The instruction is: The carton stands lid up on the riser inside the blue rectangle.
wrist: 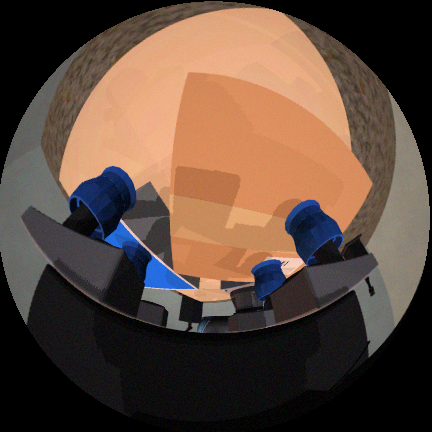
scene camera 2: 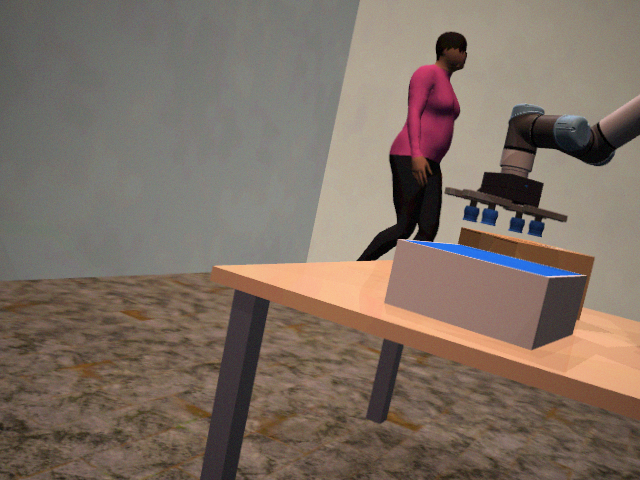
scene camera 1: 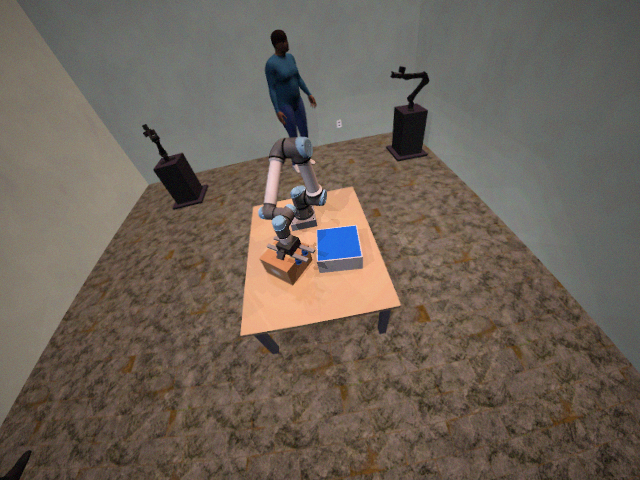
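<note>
The orange-brown carton [scene camera 1: 281,271] [scene camera 2: 568,262] [wrist: 265,150] stands on the table beside the riser, turned at an angle to it. A paler band crosses its upper face in the wrist view, and part of a white label shows near a cup. The riser [scene camera 1: 340,265] [scene camera 2: 465,289] is a grey box with the blue rectangle [scene camera 1: 338,241] [scene camera 2: 496,259] [wrist: 160,275] on its top, edged in white. My gripper [scene camera 1: 290,250] [scene camera 2: 503,220] [wrist: 205,240] hangs above the carton with four blue cups pointing down. A gap shows below the cups in scene camera 2; it holds nothing.
The wooden table [scene camera 1: 320,302] [scene camera 2: 330,289] bears the arm's base behind the carton and riser. A person in a blue top [scene camera 1: 283,77] stands behind the table, and a person in a pink top [scene camera 2: 426,118] shows beyond it. Two dark pedestals [scene camera 1: 178,180] [scene camera 1: 409,131] carry small arms.
</note>
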